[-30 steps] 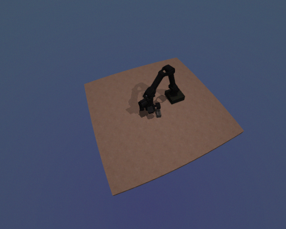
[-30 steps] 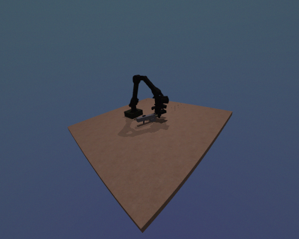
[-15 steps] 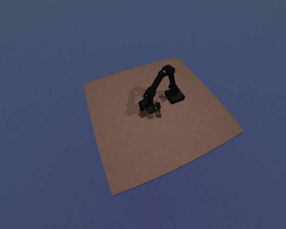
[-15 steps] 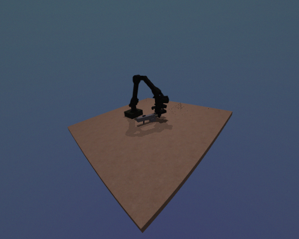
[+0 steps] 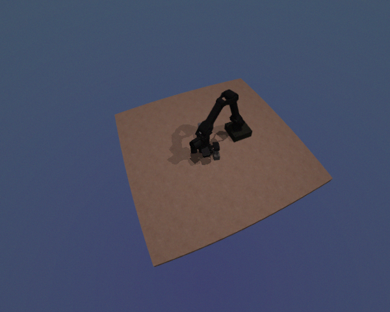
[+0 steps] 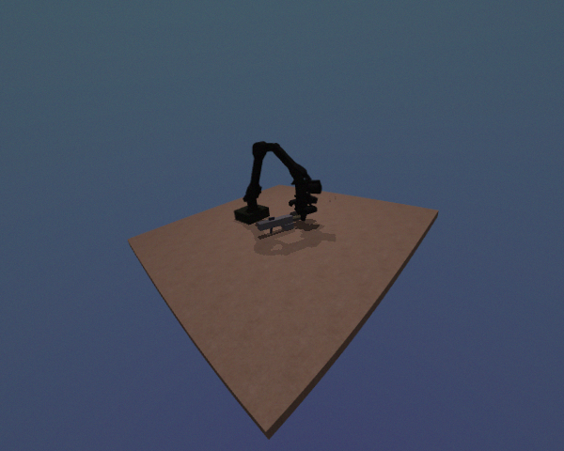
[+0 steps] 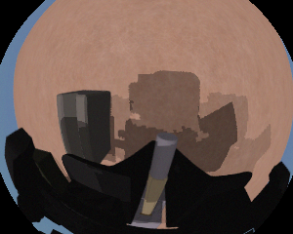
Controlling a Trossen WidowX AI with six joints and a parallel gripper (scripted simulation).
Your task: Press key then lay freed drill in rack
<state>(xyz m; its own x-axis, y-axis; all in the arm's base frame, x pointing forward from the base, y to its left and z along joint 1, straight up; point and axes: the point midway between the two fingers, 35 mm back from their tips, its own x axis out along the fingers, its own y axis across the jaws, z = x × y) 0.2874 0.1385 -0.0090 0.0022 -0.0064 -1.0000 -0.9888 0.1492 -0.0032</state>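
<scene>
My gripper tip is now 40 mm to the left of the drill, 40 mm below it and 10 mm past it. From my gripper tip the other things lie so: dark block (70 mm behind, 20 mm to the left, 10 mm above); grey block (160 mm to the right, 30 mm above, 20 mm behind); dark key (180 mm to the right, 40 mm above, 30 mm behind).
</scene>
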